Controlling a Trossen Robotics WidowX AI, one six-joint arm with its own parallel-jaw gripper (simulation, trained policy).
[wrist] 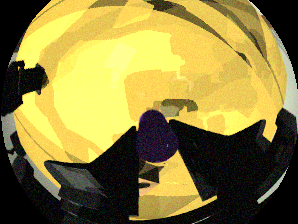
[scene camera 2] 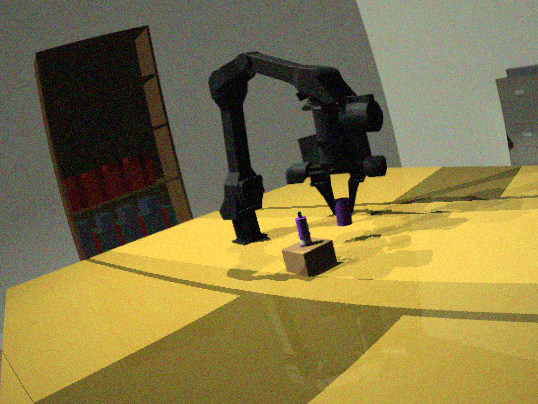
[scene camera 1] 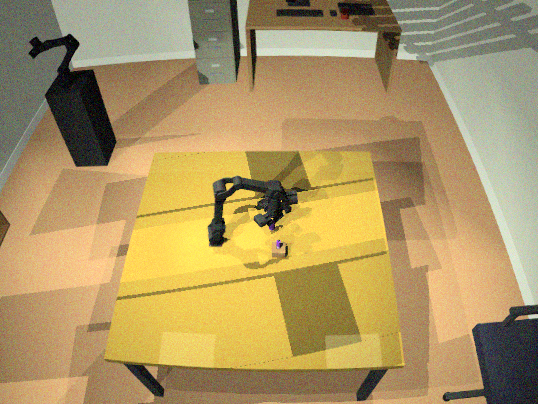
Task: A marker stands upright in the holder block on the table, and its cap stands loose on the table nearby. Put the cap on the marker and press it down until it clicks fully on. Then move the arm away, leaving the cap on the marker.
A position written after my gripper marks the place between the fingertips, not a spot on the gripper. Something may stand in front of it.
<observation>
In view: my gripper (scene camera 2: pixel 343 213) and a holder block (scene camera 2: pixel 307 264).
My gripper shows as well in the wrist view (wrist: pixel 153 127).
</observation>
